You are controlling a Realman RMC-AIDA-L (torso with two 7-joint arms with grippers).
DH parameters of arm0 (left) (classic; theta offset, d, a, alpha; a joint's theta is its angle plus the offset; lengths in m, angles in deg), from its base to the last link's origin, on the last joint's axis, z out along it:
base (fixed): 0 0 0 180
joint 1: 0 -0.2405 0 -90
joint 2: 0 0 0 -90
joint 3: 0 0.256 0 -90
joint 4: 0 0 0 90
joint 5: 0 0.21 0 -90
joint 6: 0 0 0 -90
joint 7: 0 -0.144 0 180
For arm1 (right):
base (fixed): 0 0 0 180
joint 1: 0 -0.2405 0 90
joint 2: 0 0 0 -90
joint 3: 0 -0.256 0 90
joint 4: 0 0 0 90
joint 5: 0 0.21 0 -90
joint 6: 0 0 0 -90
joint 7: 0 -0.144 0 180
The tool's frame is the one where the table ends.
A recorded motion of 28 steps. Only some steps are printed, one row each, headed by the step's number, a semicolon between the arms.
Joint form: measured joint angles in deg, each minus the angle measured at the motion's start. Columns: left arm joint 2, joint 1, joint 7, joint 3, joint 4, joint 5, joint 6; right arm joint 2, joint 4, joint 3, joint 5, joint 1, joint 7, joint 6.
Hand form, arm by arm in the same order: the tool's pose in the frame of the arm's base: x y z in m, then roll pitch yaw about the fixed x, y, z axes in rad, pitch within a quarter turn. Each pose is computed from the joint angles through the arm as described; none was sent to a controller.
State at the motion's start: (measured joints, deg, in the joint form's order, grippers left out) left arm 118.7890 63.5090 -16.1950 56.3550 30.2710 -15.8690 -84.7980; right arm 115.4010 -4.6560 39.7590 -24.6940 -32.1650 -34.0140 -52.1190
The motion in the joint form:
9: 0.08 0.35 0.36 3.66 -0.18 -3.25 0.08; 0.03 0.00 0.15 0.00 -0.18 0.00 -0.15
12: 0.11 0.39 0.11 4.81 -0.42 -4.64 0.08; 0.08 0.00 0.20 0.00 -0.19 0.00 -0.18
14: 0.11 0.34 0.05 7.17 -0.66 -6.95 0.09; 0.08 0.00 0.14 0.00 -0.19 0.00 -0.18
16: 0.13 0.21 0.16 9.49 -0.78 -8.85 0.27; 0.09 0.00 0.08 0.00 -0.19 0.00 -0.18
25: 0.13 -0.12 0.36 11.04 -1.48 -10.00 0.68; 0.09 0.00 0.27 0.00 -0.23 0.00 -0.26
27: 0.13 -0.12 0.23 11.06 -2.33 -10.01 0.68; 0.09 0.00 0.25 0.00 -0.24 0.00 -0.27
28: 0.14 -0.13 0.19 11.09 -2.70 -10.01 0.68; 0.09 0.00 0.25 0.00 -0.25 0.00 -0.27
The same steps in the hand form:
9: -0.1733 0.3961 -0.0471 -2.6445 0.2590 1.2754; 0.3768 0.3785 0.0672 -1.3082 1.1660 0.0821
12: -0.1715 0.3944 -0.0499 -2.6563 0.2693 1.2664; 0.3764 0.3785 0.0667 -1.3103 1.1663 0.0811
14: -0.1693 0.3917 -0.0540 -2.6687 0.2857 1.2550; 0.3765 0.3785 0.0668 -1.3082 1.1668 0.0827
16: -0.1682 0.3893 -0.0575 -2.6737 0.2989 1.2458; 0.3766 0.3784 0.0668 -1.3063 1.1673 0.0840
25: -0.1715 0.3862 -0.0606 -2.6732 0.3094 1.2530; 0.3759 0.3788 0.0666 -1.3112 1.1657 0.0827
27: -0.1743 0.3838 -0.0619 -2.6730 0.3193 1.2630; 0.3758 0.3789 0.0667 -1.3102 1.1658 0.0838
28: -0.1756 0.3827 -0.0625 -2.6726 0.3238 1.2676; 0.3757 0.3789 0.0667 -1.3102 1.1658 0.0839

